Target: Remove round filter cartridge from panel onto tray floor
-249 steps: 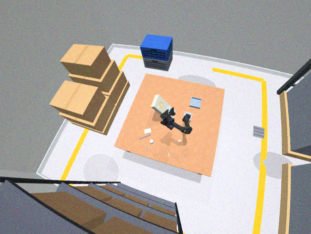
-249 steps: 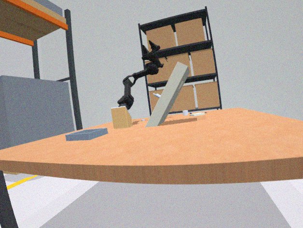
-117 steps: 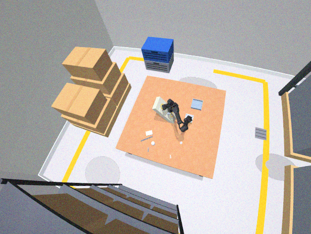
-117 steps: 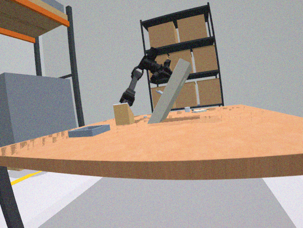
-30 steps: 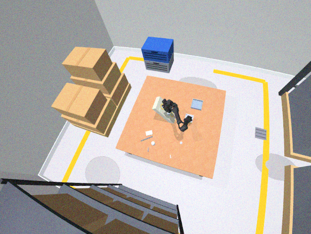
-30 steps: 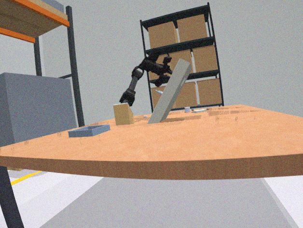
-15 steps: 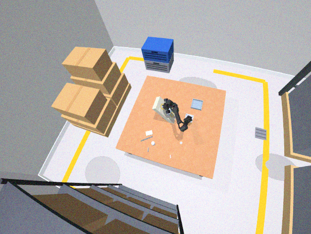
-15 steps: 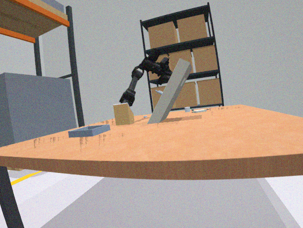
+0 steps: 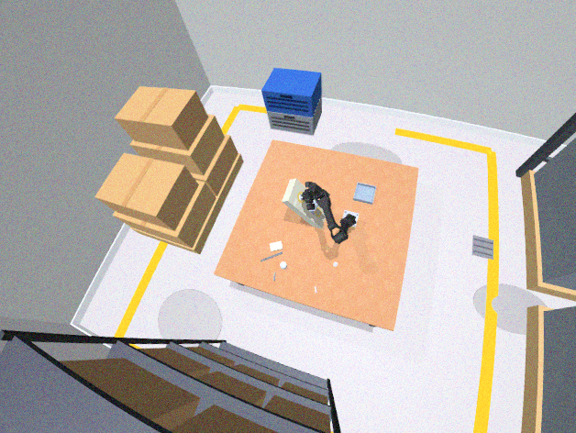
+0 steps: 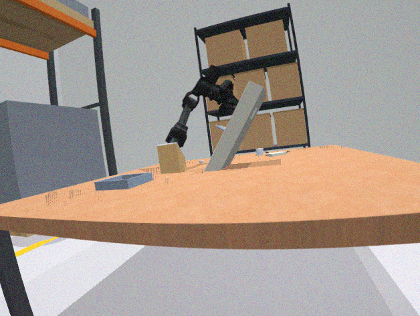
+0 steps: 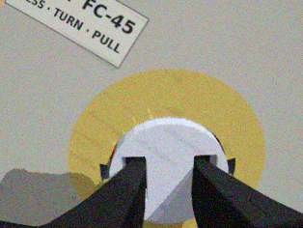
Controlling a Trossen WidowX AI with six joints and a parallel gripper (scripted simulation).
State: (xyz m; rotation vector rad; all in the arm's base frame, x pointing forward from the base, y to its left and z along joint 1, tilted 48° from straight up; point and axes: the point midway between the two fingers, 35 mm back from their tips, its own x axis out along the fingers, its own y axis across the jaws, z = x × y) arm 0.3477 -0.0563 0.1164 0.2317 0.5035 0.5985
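Right now my gripper tip is 80 mm above the service panel and 30 mm past it. From my gripper tip the other things lie so: white card 330 mm to the left, 240 mm below, 70 mm ahead; round filter cartridge 10 mm below, 10 mm ahead; shallow grey-blue tray 370 mm behind, 340 mm to the right, 240 mm below.
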